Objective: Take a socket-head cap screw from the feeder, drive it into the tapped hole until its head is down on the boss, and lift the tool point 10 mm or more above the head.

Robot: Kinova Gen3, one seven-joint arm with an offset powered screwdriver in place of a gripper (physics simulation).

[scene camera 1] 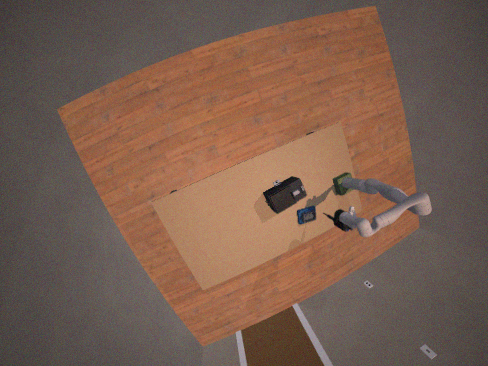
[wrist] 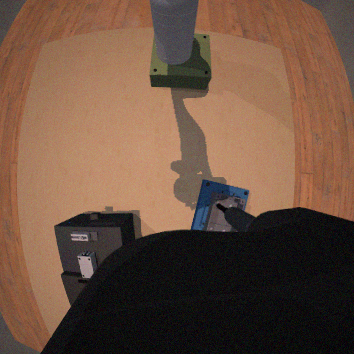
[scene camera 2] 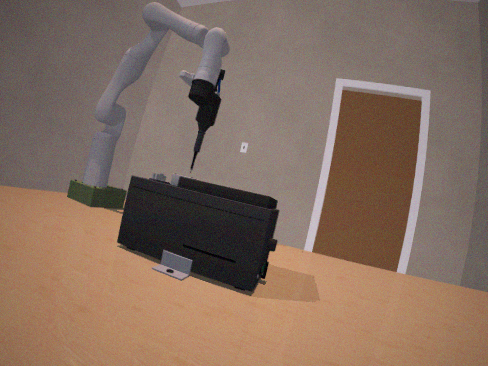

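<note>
My gripper is a black powered screwdriver [scene camera 1: 324, 214] [scene camera 2: 191, 171] [wrist: 219, 205] with a thin bit, pointing down. In the wrist view its tip appears over the grey part [wrist: 216, 219] on the blue fixture [scene camera 1: 300, 219] [wrist: 200, 212]. In scene camera 2 the tip stands in the air, seen beyond the feeder. A tiny light spot shows at the tip, too small to tell whether it is a screw. The black box-shaped feeder [scene camera 1: 283, 200] [scene camera 2: 195, 225] [wrist: 94, 224] stands beside the fixture, with a silver block [wrist: 87, 265] on top. The tapped hole cannot be made out.
The green base [scene camera 1: 338, 185] [scene camera 2: 95, 196] [wrist: 180, 81] carries the arm at the mat's end. A small metal bracket [scene camera 2: 172, 271] [scene camera 1: 277, 183] lies beside the feeder. The black tool body hides the lower part of the wrist view. The arm's shadow crosses the tan mat [scene camera 1: 210, 240] [wrist: 100, 125].
</note>
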